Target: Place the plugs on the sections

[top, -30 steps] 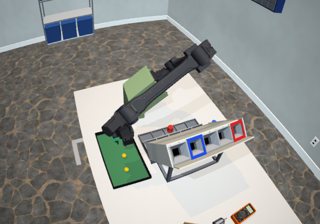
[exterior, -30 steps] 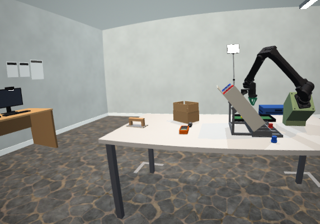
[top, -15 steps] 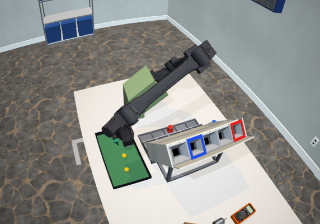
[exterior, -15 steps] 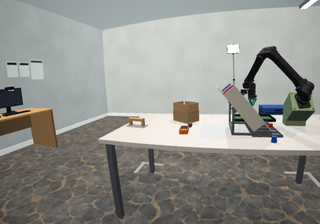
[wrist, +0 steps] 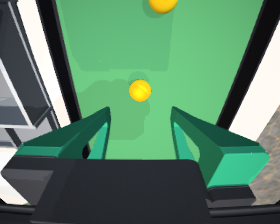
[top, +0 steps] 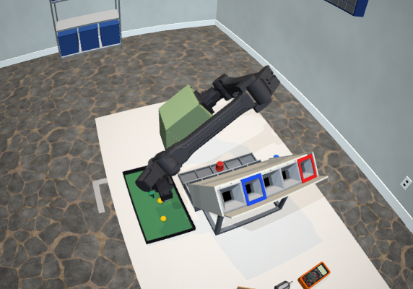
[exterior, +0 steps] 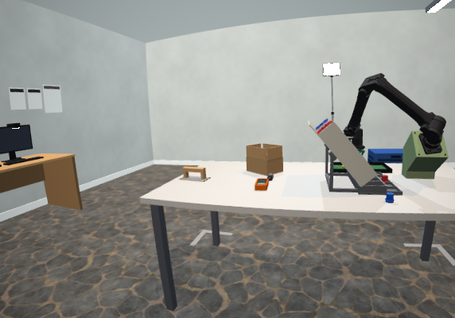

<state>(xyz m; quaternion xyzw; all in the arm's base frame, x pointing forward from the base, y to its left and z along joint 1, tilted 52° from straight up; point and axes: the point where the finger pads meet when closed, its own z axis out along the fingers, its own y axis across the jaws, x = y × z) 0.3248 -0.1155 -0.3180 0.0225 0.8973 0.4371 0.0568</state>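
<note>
Right now the green tray is 20 mm behind my hand, 10 mm to the right of it and 60 mm below it. The rest, counted from my hand: beige cover (110 mm ahead, 310 mm to the left, 140 mm above); orange multimeter (590 mm ahead, 410 mm to the left, 60 mm below).
</note>
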